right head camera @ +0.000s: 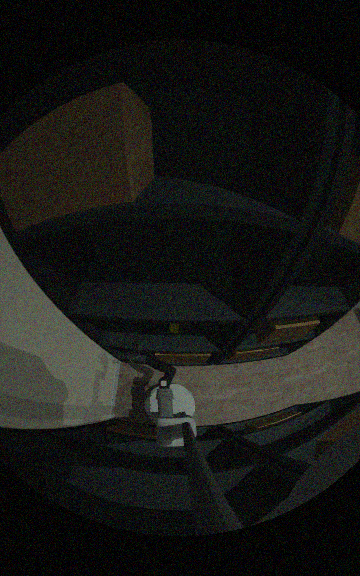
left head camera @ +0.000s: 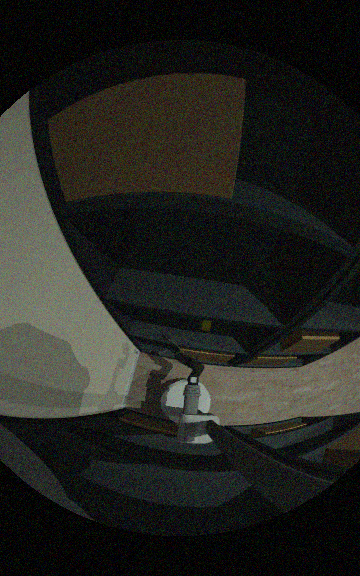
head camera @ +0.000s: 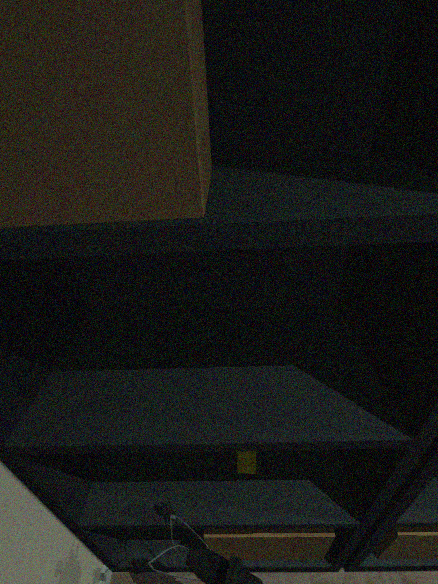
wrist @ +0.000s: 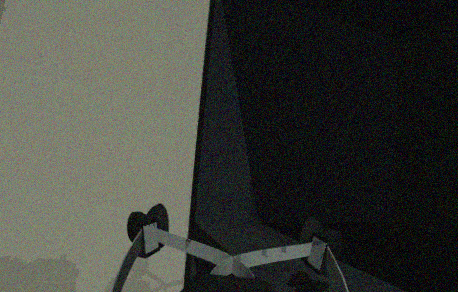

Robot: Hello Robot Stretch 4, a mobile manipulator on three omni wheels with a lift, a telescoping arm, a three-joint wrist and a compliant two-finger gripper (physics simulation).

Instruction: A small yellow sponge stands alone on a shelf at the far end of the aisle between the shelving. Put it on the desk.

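Frame: origin at the robot's base, x ahead, y left, z up, level; millimetres.
Seen in the pictures: gripper, fingertip midpoint: (right head camera: 128,349) (left head camera: 157,342) (head camera: 147,531) (wrist: 234,228).
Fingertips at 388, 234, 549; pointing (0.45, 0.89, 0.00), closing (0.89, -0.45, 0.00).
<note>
Pixels of each thing's top centre, then the offset from my fingertips to it, as dx, dy, dz. Level surfaces: height alone.
- sponge, top centre: (head camera: 246,451) (right head camera: 174,323) (left head camera: 206,320) +189, -312, +2
- upper shelf board, surface height: dz +414
- large brown box, top centre: (left head camera: 147,96) (right head camera: 67,122) +189, -23, +1142
- Wooden floor, surface height: dz -576
A small yellow block, the sponge (head camera: 247,462) (left head camera: 206,326) (right head camera: 174,328), shows in the dark gap between an upper shelf board (head camera: 200,410) and a lower shelf board (head camera: 225,500). What it rests on is hard to tell. My gripper (head camera: 152,538) (wrist: 234,228) is open, its two fingertips wide apart with nothing seen between them. In the head camera view it is below and left of the sponge, in front of the lower shelving. In the wrist view it faces the boundary between a pale wall and the dark shelving, and the sponge does not show there. No desk can be made out.
The pale wall (head camera: 35,530) (left head camera: 30,280) (wrist: 100,125) stands close on the left. A large brown box (head camera: 100,115) (left head camera: 145,135) (right head camera: 70,155) stands on a high shelf. A dark diagonal post (head camera: 400,505) and low brown boxes (head camera: 265,547) are at the right. Wooden floor (left head camera: 280,395) (right head camera: 280,377) runs between shelves.
</note>
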